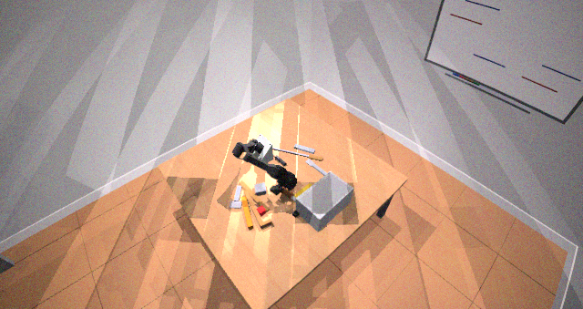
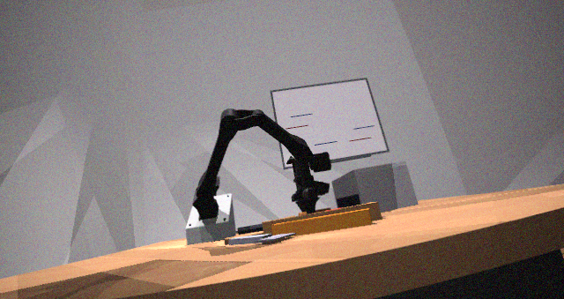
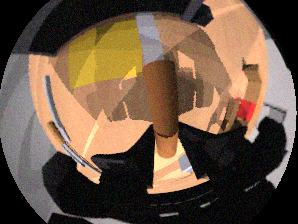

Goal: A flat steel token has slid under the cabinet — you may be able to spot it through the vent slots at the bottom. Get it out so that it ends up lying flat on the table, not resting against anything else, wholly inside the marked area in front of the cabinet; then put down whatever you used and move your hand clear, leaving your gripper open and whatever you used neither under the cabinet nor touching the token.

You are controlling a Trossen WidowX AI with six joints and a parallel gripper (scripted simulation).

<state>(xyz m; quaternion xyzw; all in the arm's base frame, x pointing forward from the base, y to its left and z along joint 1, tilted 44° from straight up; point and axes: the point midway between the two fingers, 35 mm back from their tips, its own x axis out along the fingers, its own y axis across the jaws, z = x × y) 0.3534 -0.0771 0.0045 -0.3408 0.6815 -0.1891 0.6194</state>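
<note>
The grey block is 11 cm to the right of my gripper tip, 10 cm behind it and 1 cm above it. The rest, counted from my gripper tip: orange bar: 27 cm to the right, 1 cm behind; thin wooden stick: 17 cm to the right, 9 cm behind, 1 cm below; red block: 20 cm to the right, 4 cm ahead, 1 cm above.
</note>
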